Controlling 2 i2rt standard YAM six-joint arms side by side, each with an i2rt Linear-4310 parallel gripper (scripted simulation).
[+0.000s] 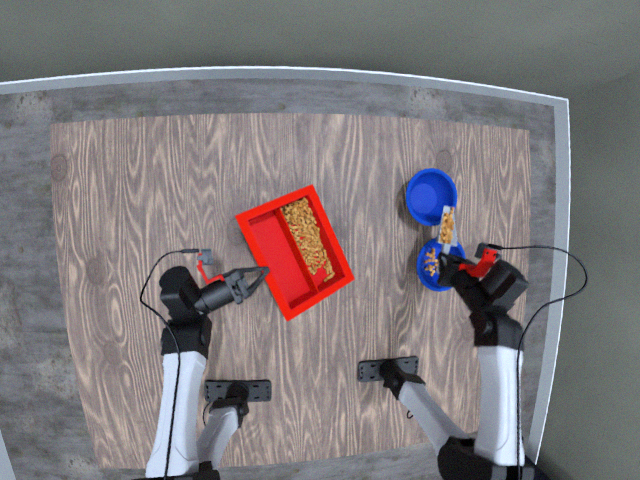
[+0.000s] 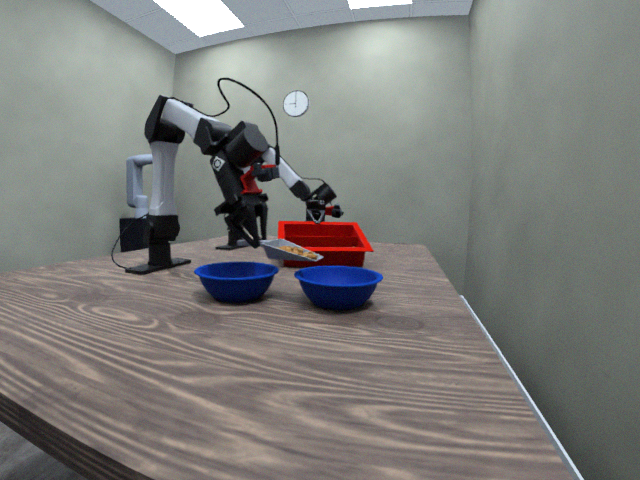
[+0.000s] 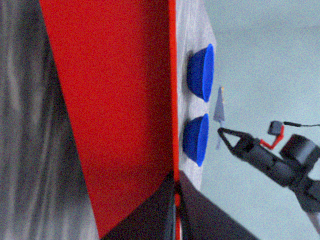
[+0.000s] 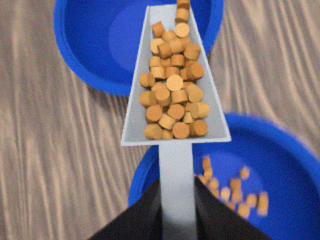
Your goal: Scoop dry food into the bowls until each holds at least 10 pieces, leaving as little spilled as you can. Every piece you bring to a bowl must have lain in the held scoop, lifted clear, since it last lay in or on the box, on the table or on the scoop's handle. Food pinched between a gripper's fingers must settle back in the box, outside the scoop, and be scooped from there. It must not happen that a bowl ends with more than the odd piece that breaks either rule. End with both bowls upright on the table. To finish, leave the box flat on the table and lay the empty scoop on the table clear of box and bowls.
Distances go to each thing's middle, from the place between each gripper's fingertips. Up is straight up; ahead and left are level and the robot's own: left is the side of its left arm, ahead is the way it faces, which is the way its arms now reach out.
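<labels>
There's a red box [image 1: 295,290] that sits 50 mm ahead of my right hand, 380 mm to the left of it and 30 mm below it. As for the grey scoop [image 2: 271,246], my right gripper [image 2: 261,247] is 40 mm short of it, 10 mm above it and 10 mm to the left of it.
From my left hand [image 1: 268,268], the grey scoop is 47 cm to the right, 3 cm ahead and 3 cm below. The red box is 8 cm to the right of that same left hand, 5 cm below it and 3 cm ahead of it.
</labels>
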